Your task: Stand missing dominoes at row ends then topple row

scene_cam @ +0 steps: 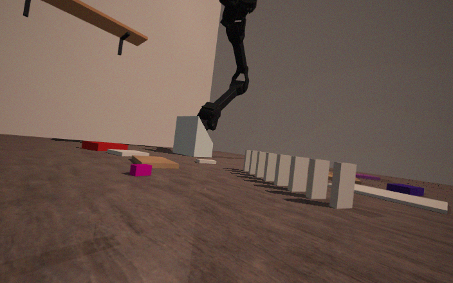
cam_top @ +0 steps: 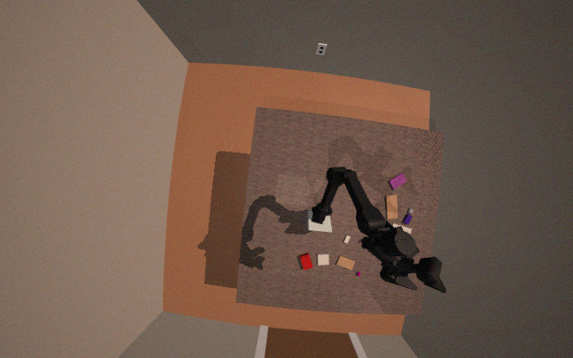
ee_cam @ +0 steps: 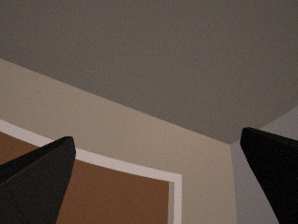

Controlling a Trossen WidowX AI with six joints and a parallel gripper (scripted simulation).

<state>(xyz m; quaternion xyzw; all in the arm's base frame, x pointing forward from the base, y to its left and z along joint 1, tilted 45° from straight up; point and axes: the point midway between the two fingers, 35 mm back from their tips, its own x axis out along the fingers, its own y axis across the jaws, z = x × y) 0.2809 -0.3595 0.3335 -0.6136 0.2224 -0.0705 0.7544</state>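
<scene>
Now: gripper tip 62 cm above the tan slab, 22 cm to the left of it and 3 cm short of it. Round my gripper tip: magenta cube 62 cm below, 28 cm to the right, 14 cm ahead; red block 61 cm below, 27 cm to the right, 22 cm behind; white tile 62 cm below, 23 cm to the right, 12 cm behind.
</scene>
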